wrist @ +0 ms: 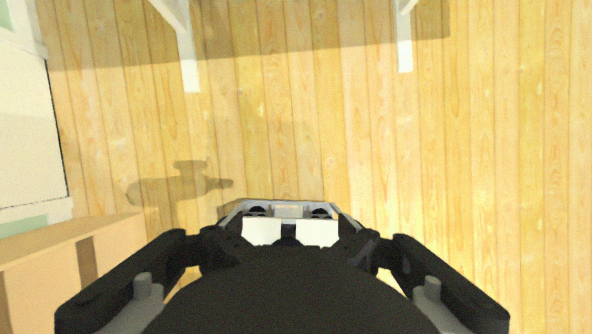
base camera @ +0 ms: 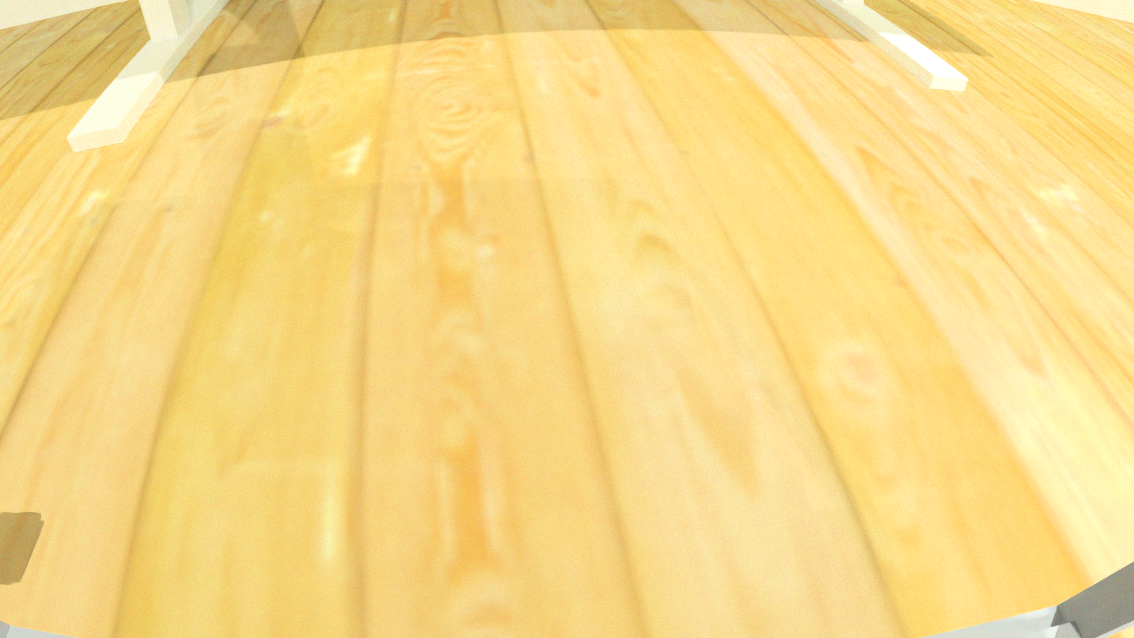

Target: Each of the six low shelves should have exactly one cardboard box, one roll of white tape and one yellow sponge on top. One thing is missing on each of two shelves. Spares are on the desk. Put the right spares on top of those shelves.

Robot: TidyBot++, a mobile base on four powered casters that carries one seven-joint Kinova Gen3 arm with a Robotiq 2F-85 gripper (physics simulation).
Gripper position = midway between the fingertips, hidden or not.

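Gripper (wrist: 290, 222), mine, seen. White desk (base camera: 111, 118), seen.
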